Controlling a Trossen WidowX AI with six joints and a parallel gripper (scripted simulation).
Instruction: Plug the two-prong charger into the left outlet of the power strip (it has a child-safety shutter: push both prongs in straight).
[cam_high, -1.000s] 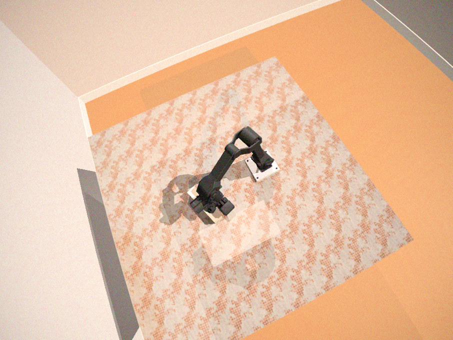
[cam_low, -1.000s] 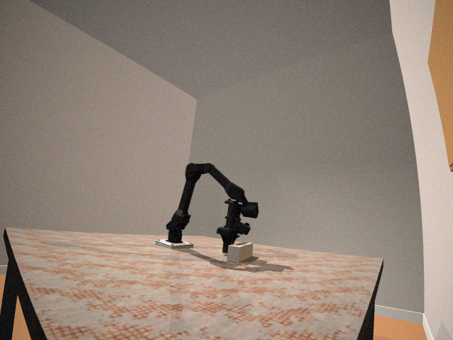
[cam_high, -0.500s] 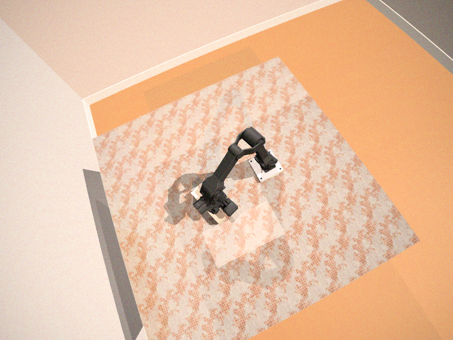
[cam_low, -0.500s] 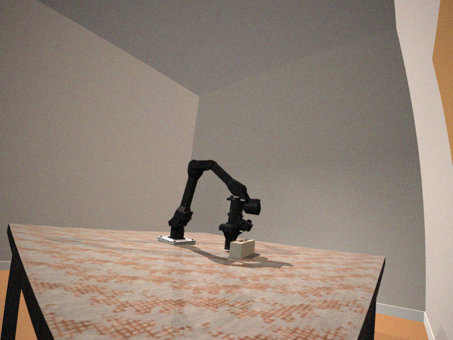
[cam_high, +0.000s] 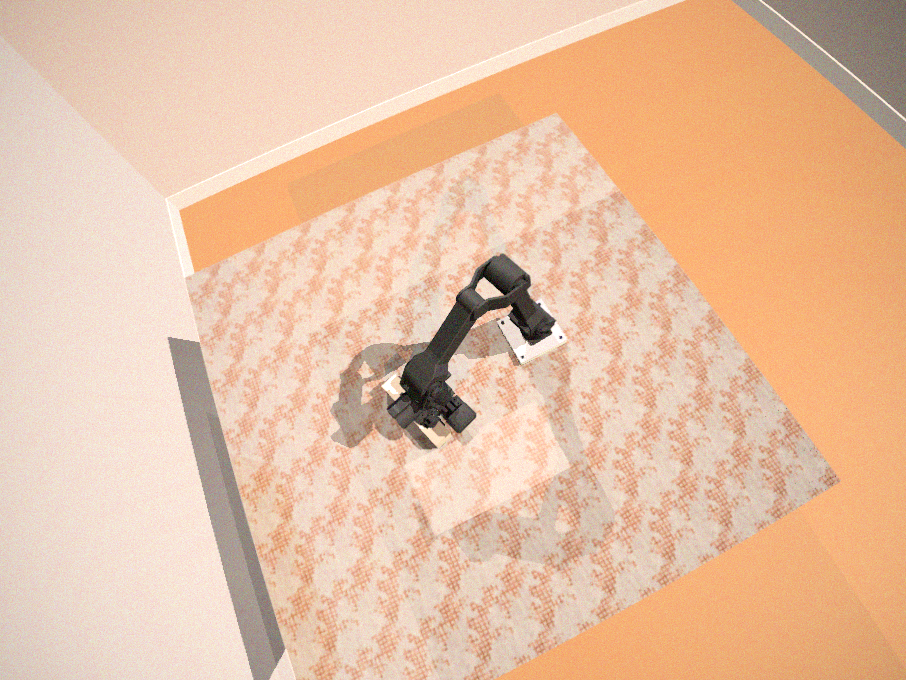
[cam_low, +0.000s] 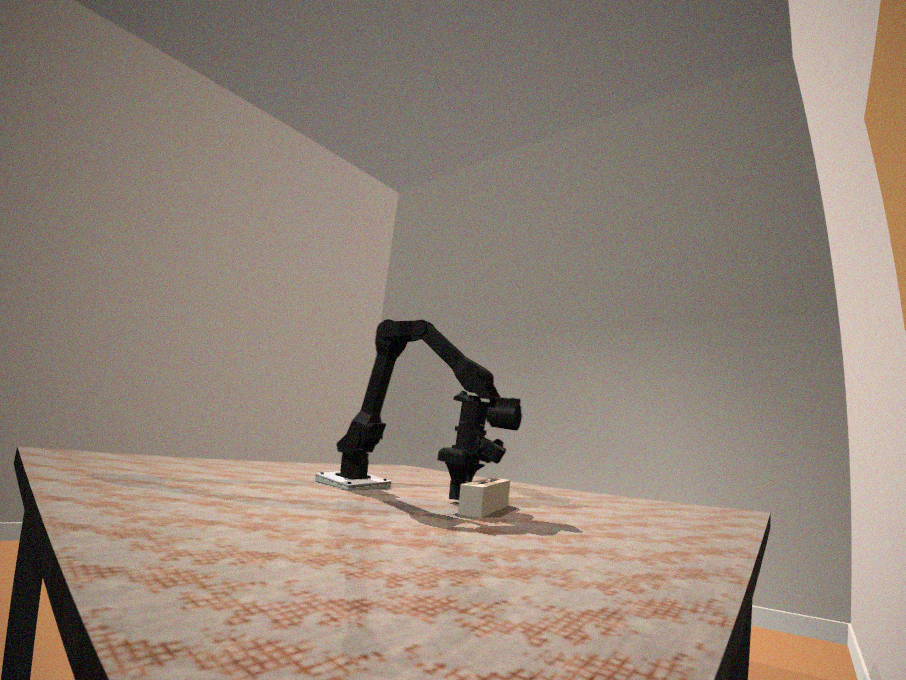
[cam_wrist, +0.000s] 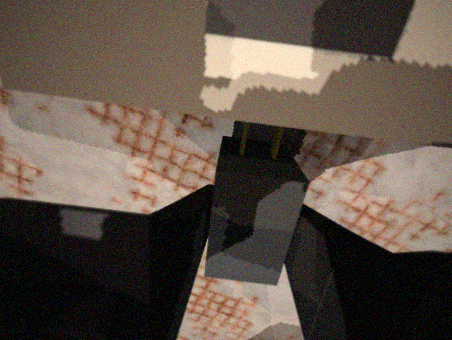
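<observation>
The dark grey two-prong charger lies 2 cm ahead of my gripper tip and 1 cm above it.
</observation>
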